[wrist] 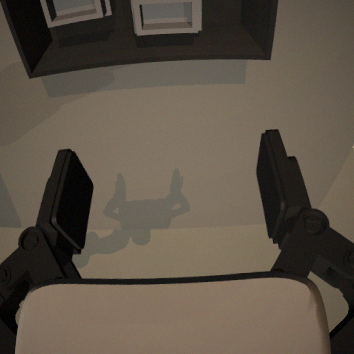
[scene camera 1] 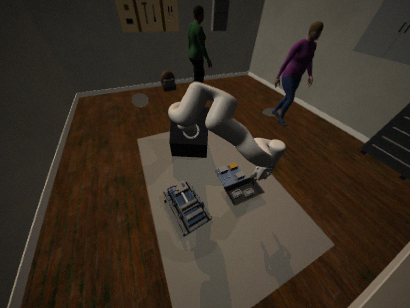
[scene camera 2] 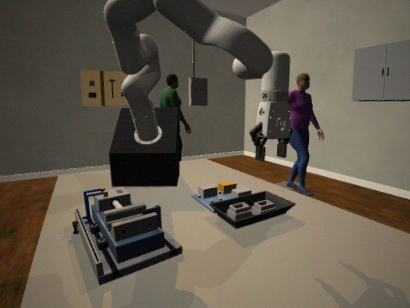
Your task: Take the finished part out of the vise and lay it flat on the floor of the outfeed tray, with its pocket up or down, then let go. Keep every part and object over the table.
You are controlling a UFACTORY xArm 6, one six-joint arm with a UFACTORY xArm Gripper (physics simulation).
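Places are measured from the arm's base along level axes (x ahead, y left, z up), in metres.
Pixels of known places: gripper, fingertip midpoint: (wrist: 168, 157) (scene camera 1: 257, 180) (scene camera 2: 270, 158); arm's base, link origin: (scene camera 2: 148, 135).
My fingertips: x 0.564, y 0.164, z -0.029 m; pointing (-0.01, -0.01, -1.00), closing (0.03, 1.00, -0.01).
Note:
For each thing: its top centre in the pictures, then the offset to it from my fingertips. "*": a spot on its surface instead.
- right part, top centre: (wrist: 165, 15) (scene camera 2: 264, 203) (scene camera 1: 249, 190) 0.002 m right, 0.014 m back, 0.144 m down
- left part, top centre: (wrist: 69, 4) (scene camera 2: 239, 205) (scene camera 1: 237, 192) 0.078 m right, 0.043 m back, 0.144 m down
- vise, top centre: (scene camera 2: 119, 203) (scene camera 1: 185, 199) 0.406 m right, 0.133 m back, 0.091 m down
- blue plate, top centre: (scene camera 2: 224, 197) (scene camera 1: 230, 174) 0.012 m right, 0.201 m back, 0.182 m down
- orange block, top centre: (scene camera 2: 227, 183) (scene camera 1: 233, 165) 0.036 m left, 0.242 m back, 0.147 m down
- blue bracket, surface spot: (scene camera 2: 86, 207) * 0.477 m right, 0.238 m back, 0.128 m down
The dark outfeed tray (scene camera 1: 254, 198) (scene camera 2: 265, 216) (wrist: 125, 51) holds two grey parts side by side. The right part (scene camera 1: 248, 191) (scene camera 2: 263, 205) (wrist: 166, 30) and the left part (scene camera 1: 237, 193) (scene camera 2: 239, 210) (wrist: 74, 21) both look flat, pocket up, and apart from each other. The vise (scene camera 1: 187, 206) (scene camera 2: 135, 225) stands on its base at the left; no pocketed part shows between its jaws. My gripper (scene camera 1: 260, 176) (scene camera 2: 271, 151) (wrist: 168, 157) is open and empty, high above the table and clear of the tray. In the wrist view the tray is beyond the fingertips.
A blue plate (scene camera 1: 227, 181) (scene camera 2: 200, 201) adjoins the tray, bearing grey blocks and an orange block (scene camera 1: 233, 166) (scene camera 2: 227, 187). The black robot pedestal (scene camera 1: 189, 147) (scene camera 2: 145, 167) stands behind. A blue bracket (scene camera 2: 86, 207) rises beside the vise. Two people stand in the background.

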